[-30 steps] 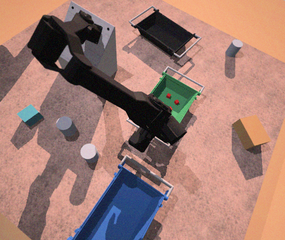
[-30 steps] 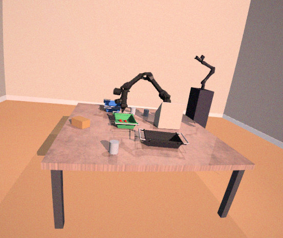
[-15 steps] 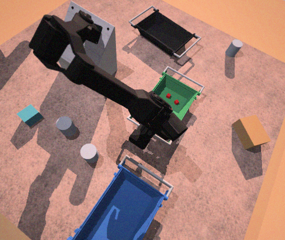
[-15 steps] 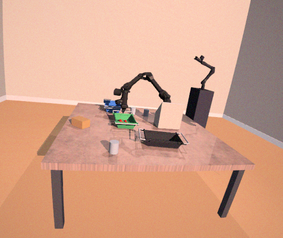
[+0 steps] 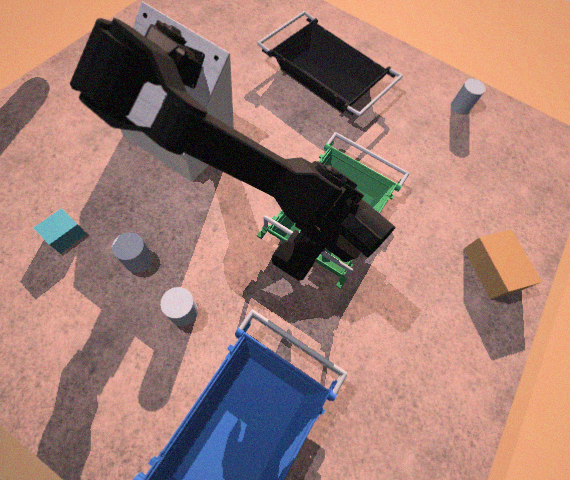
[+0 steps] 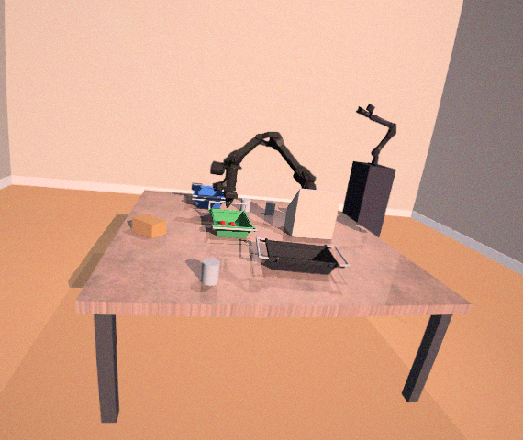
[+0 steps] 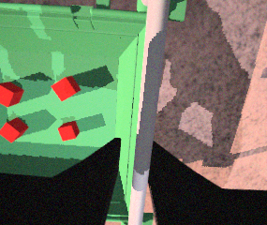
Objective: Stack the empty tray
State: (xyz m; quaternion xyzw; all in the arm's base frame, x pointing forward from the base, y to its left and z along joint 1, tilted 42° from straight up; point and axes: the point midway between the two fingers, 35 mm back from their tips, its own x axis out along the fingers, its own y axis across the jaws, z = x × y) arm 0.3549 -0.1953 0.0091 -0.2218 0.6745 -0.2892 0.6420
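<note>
My gripper tip is now 50 cm to the right of the dark tray, 20 cm past it and 3 cm above it. Also, from my gripper tip: teal block 44 cm behind, 20 cm to the right, 5 cm below; orange box 37 cm ahead, 20 cm to the left, 4 cm below.
</note>
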